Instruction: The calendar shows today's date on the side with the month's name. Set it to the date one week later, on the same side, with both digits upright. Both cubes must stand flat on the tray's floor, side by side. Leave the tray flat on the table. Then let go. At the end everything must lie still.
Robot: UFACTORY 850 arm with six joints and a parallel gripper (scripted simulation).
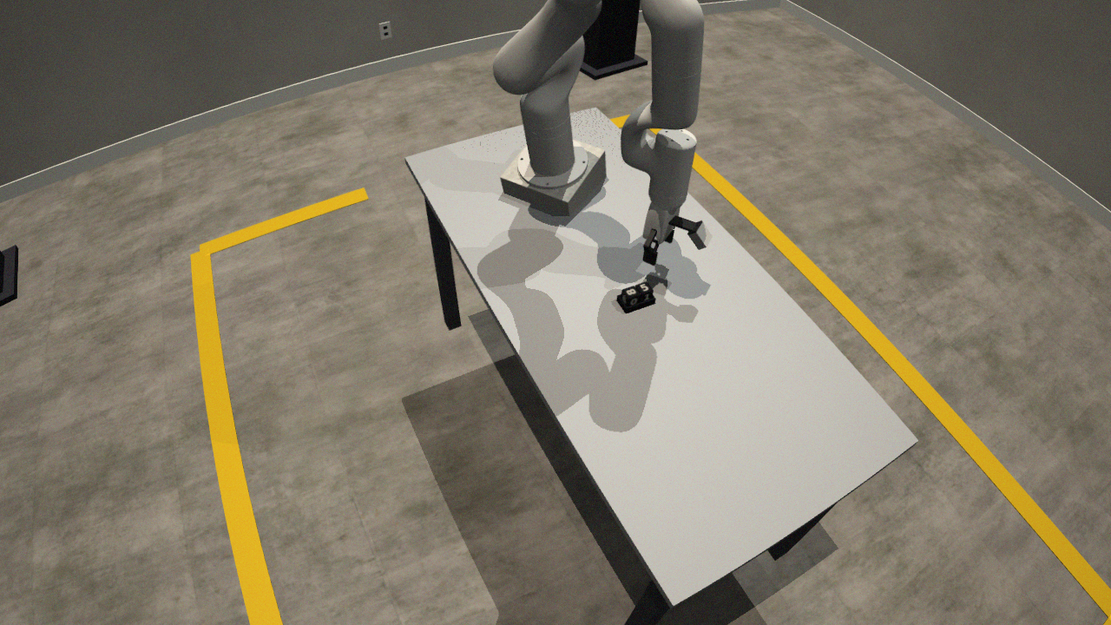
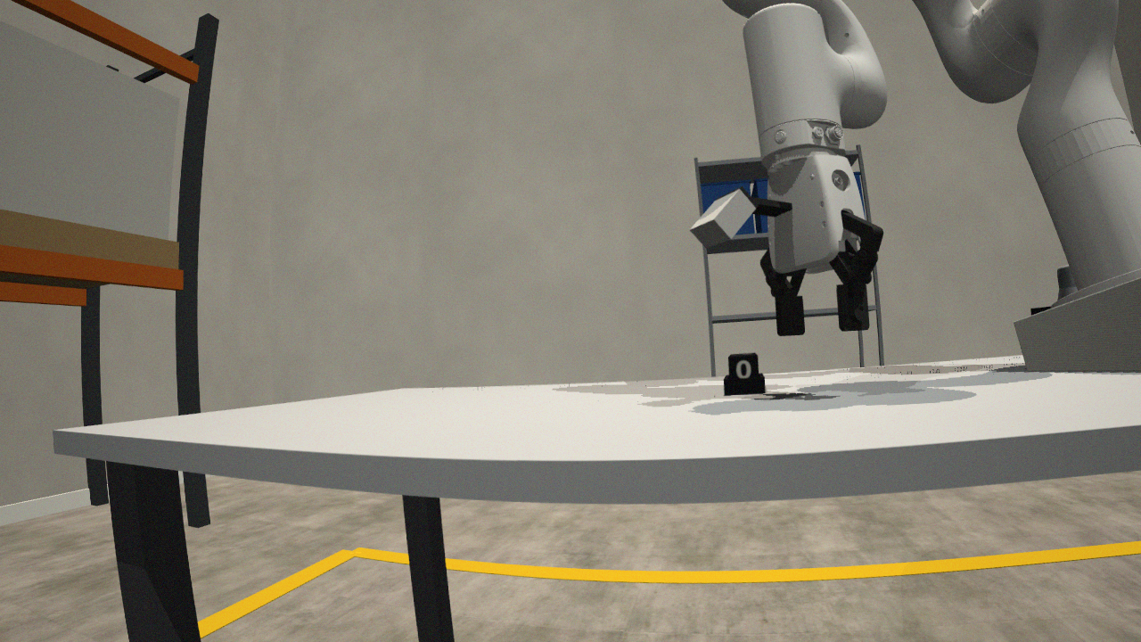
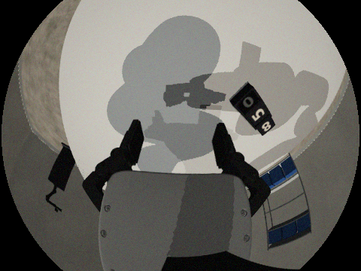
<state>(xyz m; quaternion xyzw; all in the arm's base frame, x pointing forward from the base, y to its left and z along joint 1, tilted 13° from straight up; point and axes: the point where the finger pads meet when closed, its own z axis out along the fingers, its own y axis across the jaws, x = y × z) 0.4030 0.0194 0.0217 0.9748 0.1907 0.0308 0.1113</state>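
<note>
Now: hand 130 mm to the left of the black cube, 50 mm short of it and 40 mm above it. The rest, counted from my hand: black tray: 110 mm to the right, 60 mm below, 50 mm ahead.
</note>
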